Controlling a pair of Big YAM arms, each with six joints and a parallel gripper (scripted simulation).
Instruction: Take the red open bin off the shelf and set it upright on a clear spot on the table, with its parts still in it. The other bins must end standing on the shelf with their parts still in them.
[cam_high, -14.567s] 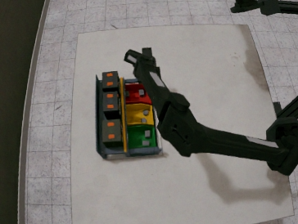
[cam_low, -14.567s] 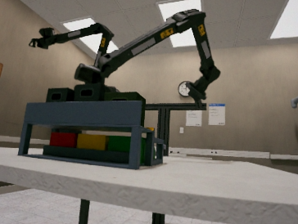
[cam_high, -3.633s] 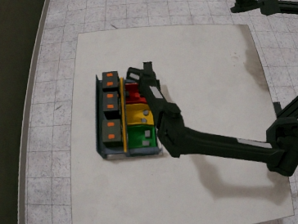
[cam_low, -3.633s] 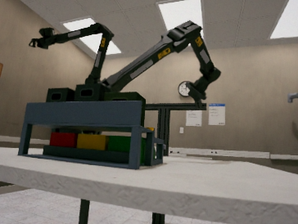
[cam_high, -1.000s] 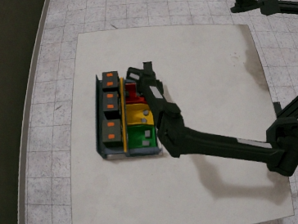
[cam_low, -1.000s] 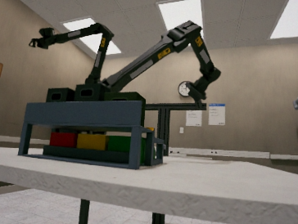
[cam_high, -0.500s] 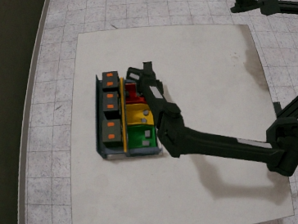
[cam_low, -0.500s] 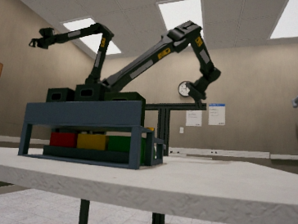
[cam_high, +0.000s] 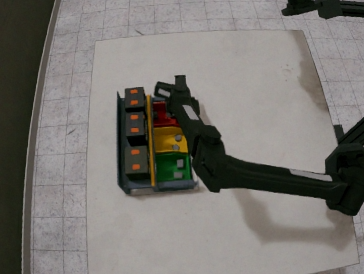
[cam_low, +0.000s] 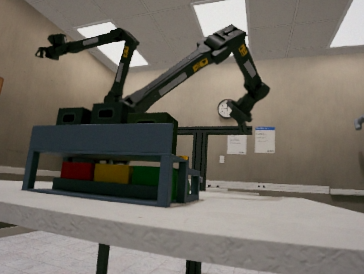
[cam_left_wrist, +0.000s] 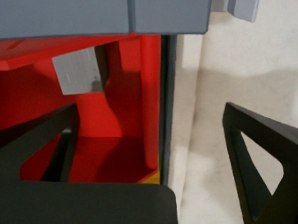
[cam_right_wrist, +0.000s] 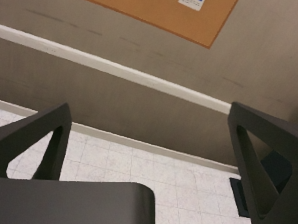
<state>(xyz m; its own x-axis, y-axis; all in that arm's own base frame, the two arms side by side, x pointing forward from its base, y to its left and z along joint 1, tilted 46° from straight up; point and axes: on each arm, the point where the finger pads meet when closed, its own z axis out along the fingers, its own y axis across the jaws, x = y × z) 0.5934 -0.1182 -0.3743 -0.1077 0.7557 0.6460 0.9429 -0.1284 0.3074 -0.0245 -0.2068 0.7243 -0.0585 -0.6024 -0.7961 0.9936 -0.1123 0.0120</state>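
Right now my left hand is 8 cm short of the red bin. The rest, counted from my left hand: green bin: 23 cm to the left, 7 cm ahead; yellow bin: 11 cm to the left, 8 cm ahead.
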